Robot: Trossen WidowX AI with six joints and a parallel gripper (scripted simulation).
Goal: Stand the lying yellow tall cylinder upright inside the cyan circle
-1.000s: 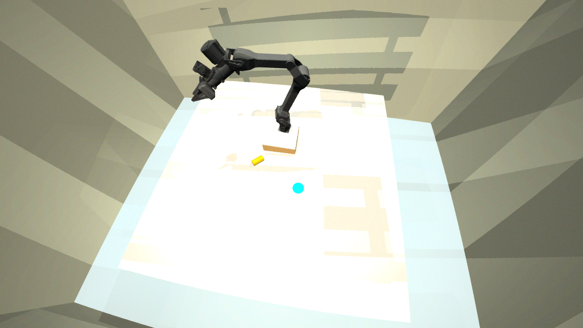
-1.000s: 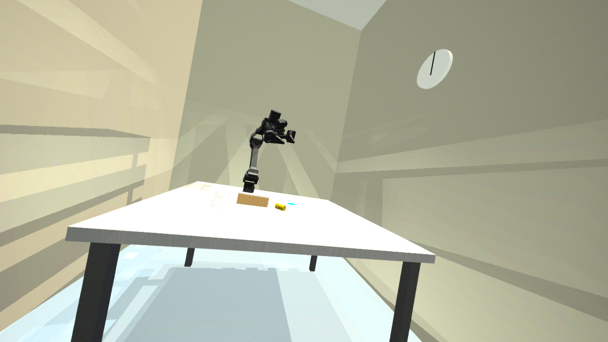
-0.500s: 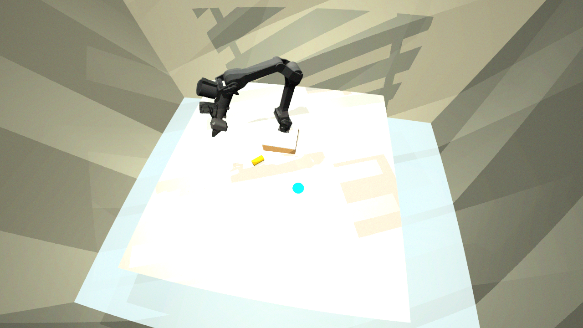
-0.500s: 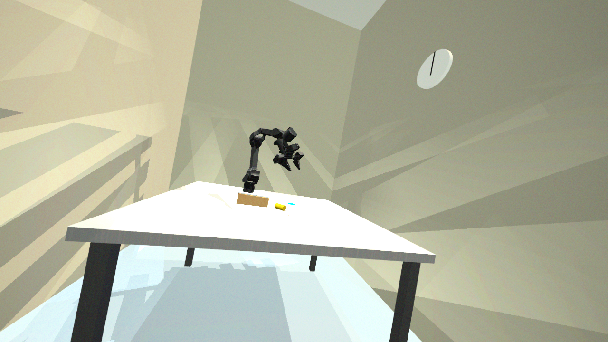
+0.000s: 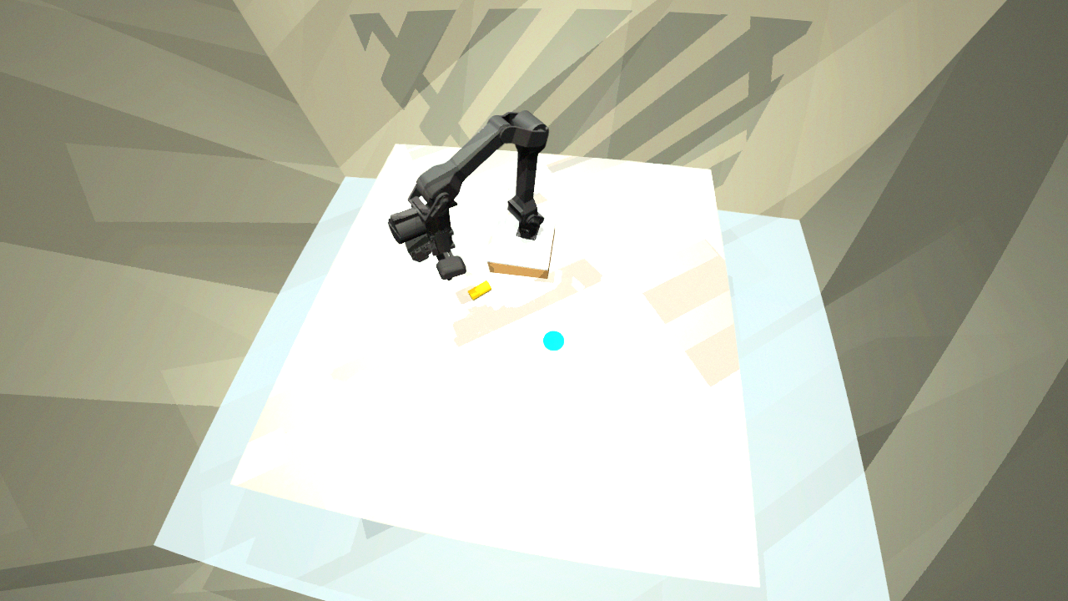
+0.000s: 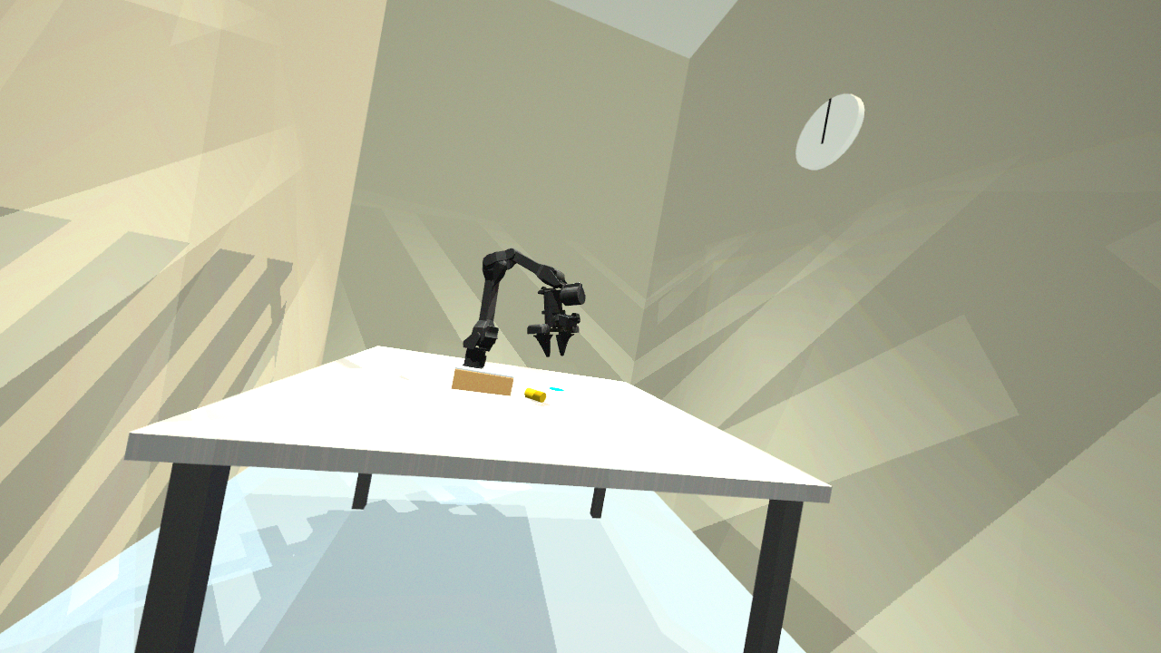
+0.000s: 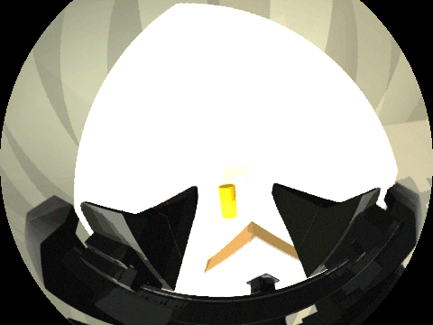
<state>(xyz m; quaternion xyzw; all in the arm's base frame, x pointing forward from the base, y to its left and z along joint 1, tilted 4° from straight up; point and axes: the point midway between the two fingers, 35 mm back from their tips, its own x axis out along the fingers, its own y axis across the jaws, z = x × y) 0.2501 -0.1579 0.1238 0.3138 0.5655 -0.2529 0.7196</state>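
Right now the yellow cylinder is 40 mm behind my gripper tip, 60 mm to the left of it and 140 mm below it. From my gripper tip the other things lie so: cyan circle: 60 mm ahead, 310 mm to the left, 160 mm below.
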